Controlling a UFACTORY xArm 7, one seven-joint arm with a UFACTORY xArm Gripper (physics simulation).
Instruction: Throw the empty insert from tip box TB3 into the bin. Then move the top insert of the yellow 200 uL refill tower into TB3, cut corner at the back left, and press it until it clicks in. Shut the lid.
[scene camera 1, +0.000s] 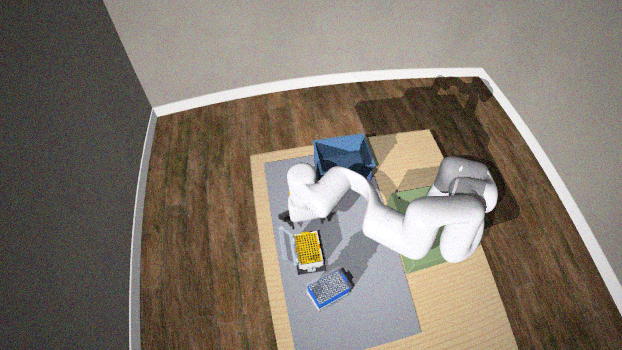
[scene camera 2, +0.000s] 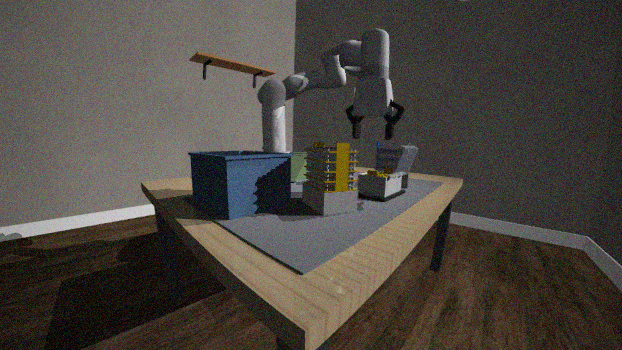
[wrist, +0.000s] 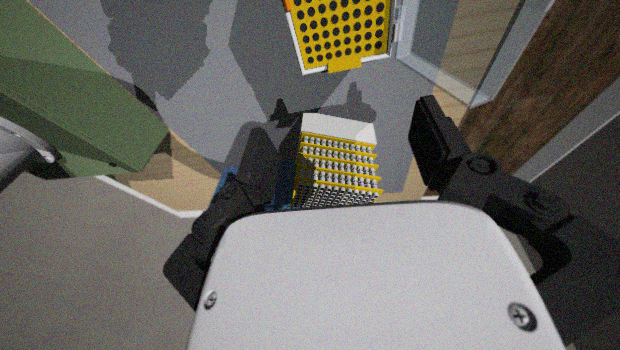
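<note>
My gripper (scene camera 1: 307, 218) (scene camera 2: 372, 134) (wrist: 336, 131) is open and empty, high above the mat. In scene camera 2 it hangs above the gap between the yellow tower (scene camera 2: 330, 167) (wrist: 340, 170) and tip box TB3 (scene camera 1: 311, 267) (scene camera 2: 380, 187) (wrist: 303, 69). The tower is a stack of yellow inserts with tips on a white base; the arm hides most of it in scene camera 1. TB3 is white and holds a yellow insert (scene camera 1: 308, 247) (wrist: 345, 30) with dark, empty holes. Its clear lid (scene camera 1: 287, 245) (scene camera 2: 408, 159) (wrist: 432, 80) stands open.
A blue open container (scene camera 1: 345, 145) (scene camera 2: 240, 185) (wrist: 227, 179) stands beside the tower. A green container (scene camera 1: 425, 262) (scene camera 2: 298, 167) (wrist: 75, 105) is near the arm's base. A blue tip rack (scene camera 1: 330, 288) sits past TB3 on the grey mat (scene camera 1: 375, 310). A wall shelf (scene camera 2: 232, 65) is behind.
</note>
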